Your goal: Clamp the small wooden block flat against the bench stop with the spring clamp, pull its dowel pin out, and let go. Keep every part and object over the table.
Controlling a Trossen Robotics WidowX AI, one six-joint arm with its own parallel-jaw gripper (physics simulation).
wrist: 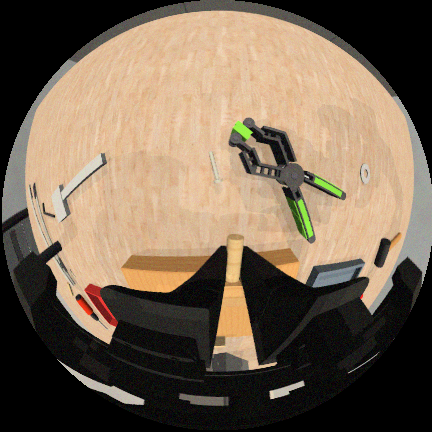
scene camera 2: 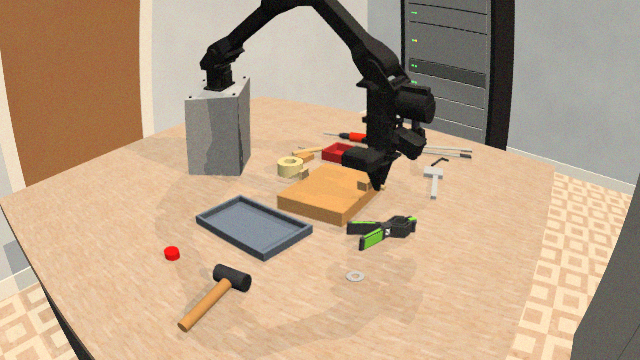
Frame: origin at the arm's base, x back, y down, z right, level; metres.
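Seen in the pictures: gripper, fingertip midpoint: (wrist: 232, 251) (scene camera 2: 378, 189); arm's base, origin of the base link: (scene camera 2: 219, 86).
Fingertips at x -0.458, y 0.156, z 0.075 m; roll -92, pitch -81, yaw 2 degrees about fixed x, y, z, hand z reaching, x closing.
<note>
Offsets run from my fingertips to a thing's top centre.
My gripper (scene camera 2: 378, 187) (wrist: 232, 251) is shut on the pale dowel pin @(dx +0.006, dy -0.014, dz -0.001 m) (scene camera 2: 383, 187) (wrist: 235, 260), which still sits in the small wooden block @(dx +0.025, dy -0.019, dz -0.004 m) (scene camera 2: 364, 185). The block hangs from the pin at the right end of the thick wooden board; in the wrist view the fingers hide most of it. The board @(dx +0.113, dy +0.028, dz -0.033 m) (scene camera 2: 312, 206) (wrist: 165, 281), apparently the bench stop, lies flat on the table. Whether the block touches it is unclear. The black and green spring clamp @(dx -0.042, dy +0.035, dz +0.073 m) (scene camera 2: 387, 230) (wrist: 292, 176) lies on its side on the table, in front of the board and apart from it.
A grey-blue tray @(dx +0.193, dy +0.043, dz +0.160 m) (scene camera 2: 252, 226) lies left of the board, near a mallet @(dx +0.111, dy +0.028, dz +0.396 m) (scene camera 2: 206, 303) and red cap @(dx +0.263, dy +0.048, dz +0.331 m) (scene camera 2: 171, 253). A washer @(dx -0.045, dy +0.058, dz +0.209 m) (scene camera 2: 355, 276) and a bolt @(dx -0.055, dy +0.052, dz -0.007 m) (wrist: 214, 167) lie near the clamp. Tape @(dx +0.262, dy +0.030, dz -0.108 m) (scene camera 2: 285, 169), a red bin @(dx +0.174, dy +0.036, dz -0.259 m) (scene camera 2: 332, 153) and a T-shaped tool @(dx -0.071, dy +0.049, dz -0.216 m) (scene camera 2: 434, 185) lie farther back.
</note>
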